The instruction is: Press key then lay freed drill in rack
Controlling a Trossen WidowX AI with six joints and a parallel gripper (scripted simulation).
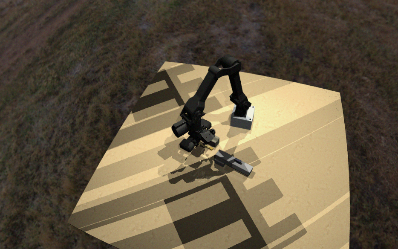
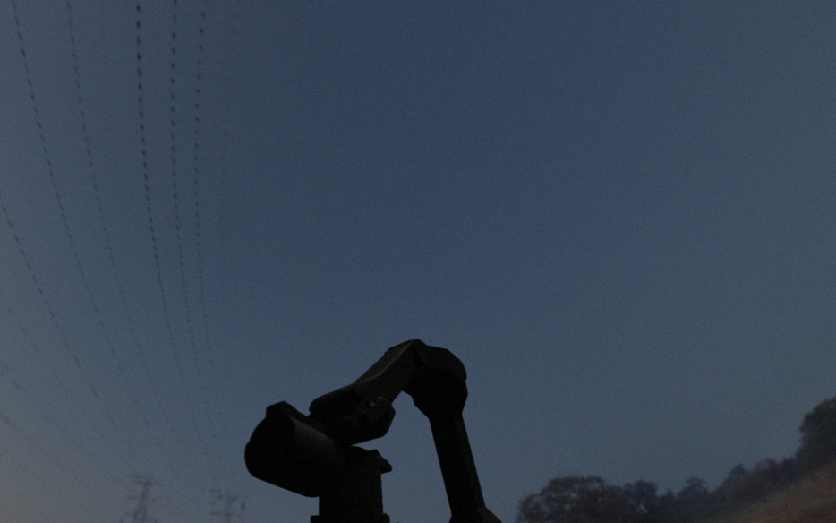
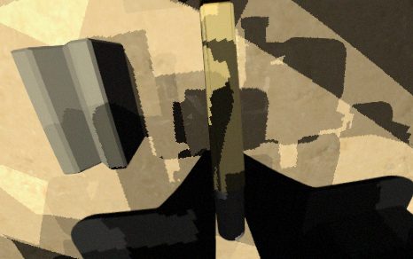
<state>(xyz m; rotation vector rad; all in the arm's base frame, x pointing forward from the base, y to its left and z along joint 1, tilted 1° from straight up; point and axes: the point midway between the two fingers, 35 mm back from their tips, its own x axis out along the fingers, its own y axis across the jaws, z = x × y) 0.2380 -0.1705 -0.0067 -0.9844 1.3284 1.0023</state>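
Now: gripper tip 4 cm to the right of the drill, 3 cm below it and 1 cm short of it. Round my gripper tip: grey housing (19 cm to the left, 6 cm ahead); then dark key (22 cm to the left, 6 cm ahead, 2 cm above); then grey rack (6 cm to the left, 6 cm behind, 1 cm below).
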